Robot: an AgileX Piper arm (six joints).
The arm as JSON. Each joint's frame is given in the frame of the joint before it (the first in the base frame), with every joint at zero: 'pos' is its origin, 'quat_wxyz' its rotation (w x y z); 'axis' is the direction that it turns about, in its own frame. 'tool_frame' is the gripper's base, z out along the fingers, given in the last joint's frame.
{
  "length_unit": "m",
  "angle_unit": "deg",
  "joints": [
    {
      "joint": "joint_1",
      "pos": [
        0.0,
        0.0,
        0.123
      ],
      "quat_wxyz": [
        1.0,
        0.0,
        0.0,
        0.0
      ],
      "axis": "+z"
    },
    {
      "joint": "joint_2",
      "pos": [
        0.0,
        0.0,
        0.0
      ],
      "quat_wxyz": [
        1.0,
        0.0,
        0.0,
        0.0
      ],
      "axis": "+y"
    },
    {
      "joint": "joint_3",
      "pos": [
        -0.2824,
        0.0,
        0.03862
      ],
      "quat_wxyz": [
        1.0,
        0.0,
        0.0,
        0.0
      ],
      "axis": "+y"
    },
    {
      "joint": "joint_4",
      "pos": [
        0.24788,
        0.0,
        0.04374
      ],
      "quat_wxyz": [
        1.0,
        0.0,
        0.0,
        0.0
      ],
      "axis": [
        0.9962,
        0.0,
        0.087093
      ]
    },
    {
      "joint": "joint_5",
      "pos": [
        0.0,
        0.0,
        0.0
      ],
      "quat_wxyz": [
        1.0,
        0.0,
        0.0,
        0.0
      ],
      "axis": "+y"
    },
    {
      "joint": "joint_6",
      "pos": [
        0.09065,
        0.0,
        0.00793
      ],
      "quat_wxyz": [
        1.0,
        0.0,
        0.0,
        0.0
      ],
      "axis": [
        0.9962,
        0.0,
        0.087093
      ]
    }
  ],
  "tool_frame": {
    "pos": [
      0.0,
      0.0,
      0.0
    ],
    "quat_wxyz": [
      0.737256,
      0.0,
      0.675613,
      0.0
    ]
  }
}
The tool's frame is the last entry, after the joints.
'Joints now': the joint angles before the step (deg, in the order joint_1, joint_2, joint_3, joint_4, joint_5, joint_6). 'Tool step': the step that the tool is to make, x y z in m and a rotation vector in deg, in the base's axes. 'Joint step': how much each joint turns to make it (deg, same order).
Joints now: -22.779 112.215 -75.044 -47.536 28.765 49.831
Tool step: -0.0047 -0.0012 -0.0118 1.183 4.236 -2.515
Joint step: -0.021 1.306 0.013 1.849 3.831 -1.114
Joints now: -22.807 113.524 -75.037 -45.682 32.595 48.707
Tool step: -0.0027 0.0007 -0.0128 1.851 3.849 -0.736
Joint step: -0.020 1.479 -0.012 2.992 2.336 -2.901
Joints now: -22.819 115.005 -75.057 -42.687 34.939 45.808
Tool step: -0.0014 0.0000 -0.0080 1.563 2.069 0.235
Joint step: -0.235 0.931 -0.028 2.544 0.713 -2.818
